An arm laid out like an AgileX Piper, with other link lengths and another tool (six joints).
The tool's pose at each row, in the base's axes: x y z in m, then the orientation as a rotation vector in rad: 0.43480, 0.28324, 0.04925, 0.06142, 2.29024, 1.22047; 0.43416, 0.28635, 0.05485, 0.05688, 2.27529, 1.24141; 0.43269, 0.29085, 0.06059, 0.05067, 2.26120, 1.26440; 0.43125, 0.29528, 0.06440, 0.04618, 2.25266, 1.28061; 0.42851, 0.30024, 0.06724, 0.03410, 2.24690, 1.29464; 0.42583, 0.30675, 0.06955, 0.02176, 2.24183, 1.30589; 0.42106, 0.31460, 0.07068, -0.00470, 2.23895, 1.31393; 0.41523, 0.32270, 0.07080, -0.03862, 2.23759, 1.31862; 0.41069, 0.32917, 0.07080, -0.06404, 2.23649, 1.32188; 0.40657, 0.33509, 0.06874, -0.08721, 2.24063, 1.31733; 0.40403, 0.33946, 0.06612, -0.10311, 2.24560, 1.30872; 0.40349, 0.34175, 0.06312, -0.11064, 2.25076, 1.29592; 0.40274, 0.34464, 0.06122, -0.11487, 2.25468, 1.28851; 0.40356, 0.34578, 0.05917, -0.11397, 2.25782, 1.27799
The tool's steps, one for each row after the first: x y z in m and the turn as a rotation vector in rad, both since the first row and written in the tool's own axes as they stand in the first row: -0.00102, 0.00634, -0.00044, -0.01921, -0.00346, 0.00033; -0.00101, 0.01378, -0.00029, -0.03973, -0.00475, 0.00075; -0.00019, 0.01966, 0.00068, -0.05372, -0.00437, 0.00147; 0.00231, 0.02537, 0.00186, -0.06688, 0.00004, -0.00258; 0.00543, 0.03156, 0.00448, -0.07811, 0.00415, -0.00761; 0.01123, 0.03804, 0.00764, -0.08939, 0.01365, -0.02207; 0.01844, 0.04410, 0.01092, -0.09954, 0.02590, -0.04193; 0.02415, 0.04885, 0.01365, -0.10701, 0.03513, -0.05682; 0.03024, 0.05157, 0.01708, -0.10731, 0.04501, -0.07166; 0.03479, 0.05262, 0.02033, -0.10338, 0.05157, -0.08328; 0.03721, 0.05173, 0.02314, -0.09515, 0.05377, -0.09132; 0.03950, 0.05210, 0.02582, -0.09002, 0.05578, -0.09558; 0.04002, 0.05100, 0.02799, -0.08224, 0.05418, -0.09817
